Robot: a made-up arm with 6 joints.
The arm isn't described. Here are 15 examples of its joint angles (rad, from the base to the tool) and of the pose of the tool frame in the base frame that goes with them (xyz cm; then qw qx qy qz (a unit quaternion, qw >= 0)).
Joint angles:
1: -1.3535 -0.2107 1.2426 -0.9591 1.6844 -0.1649
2: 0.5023 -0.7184 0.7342 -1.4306 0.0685 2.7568
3: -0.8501 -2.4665 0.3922 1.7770 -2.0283 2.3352
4: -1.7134 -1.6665 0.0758 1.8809 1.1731 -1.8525
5: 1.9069 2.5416 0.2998 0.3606 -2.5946 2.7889
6: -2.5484 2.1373 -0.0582 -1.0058 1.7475 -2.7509
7: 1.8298 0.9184 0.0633 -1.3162 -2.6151 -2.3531
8: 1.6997 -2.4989 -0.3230 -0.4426 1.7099 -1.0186
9: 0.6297 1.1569 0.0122 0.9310 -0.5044 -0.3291
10: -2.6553 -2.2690 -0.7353 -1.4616 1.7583 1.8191
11: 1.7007 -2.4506 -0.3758 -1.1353 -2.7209 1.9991
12: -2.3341 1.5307 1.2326 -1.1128 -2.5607 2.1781
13: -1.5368 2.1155 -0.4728 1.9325 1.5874 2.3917
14: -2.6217 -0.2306 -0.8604 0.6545 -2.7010 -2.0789
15: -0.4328 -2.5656 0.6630 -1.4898 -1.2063 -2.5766
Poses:
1: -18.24 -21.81 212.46 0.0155 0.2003 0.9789 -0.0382
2: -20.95 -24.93 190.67 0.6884 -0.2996 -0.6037 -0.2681
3: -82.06 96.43 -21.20 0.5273 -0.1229 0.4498 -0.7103
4: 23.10 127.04 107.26 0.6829 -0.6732 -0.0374 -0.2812
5: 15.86 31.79 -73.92 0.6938 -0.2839 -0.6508 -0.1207
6: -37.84 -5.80 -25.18 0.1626 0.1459 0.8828 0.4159
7: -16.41 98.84 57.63 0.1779 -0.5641 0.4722 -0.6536
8: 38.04 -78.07 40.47 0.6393 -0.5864 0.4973 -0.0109
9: 123.14 66.60 58.56 0.6255 -0.5128 0.5381 0.2373
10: 33.93 22.53 55.25 0.4956 0.2766 0.5338 0.6269
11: 20.85 -68.31 54.52 0.2515 0.4635 0.7728 -0.3531
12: -118.10 -102.23 22.65 0.9888 -0.0321 -0.0116 0.1456
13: 7.03 -53.69 -41.06 0.7618 -0.6197 -0.1877 -0.0191
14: -50.02 -2.69 137.86 0.8961 -0.1901 -0.2163 0.3377
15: -108.13 37.35 2.94 0.6502 0.3291 0.2818 0.6241
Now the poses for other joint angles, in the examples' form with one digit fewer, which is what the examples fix.
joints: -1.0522 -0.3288 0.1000 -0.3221 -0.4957 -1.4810
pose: -15.2 -41.7 173.5 0.561 0.704 -0.325 -0.291
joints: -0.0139 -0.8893 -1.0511 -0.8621 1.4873 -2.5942
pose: -20.6 -22.7 95.8 0.076 -0.763 0.452 -0.456
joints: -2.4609 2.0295 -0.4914 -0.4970 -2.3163 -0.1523
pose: -46.2 1.1 -7.6 0.318 -0.664 -0.035 -0.676
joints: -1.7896 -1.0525 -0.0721 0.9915 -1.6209 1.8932
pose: -2.1 67.4 178.5 0.207 -0.054 0.920 -0.327
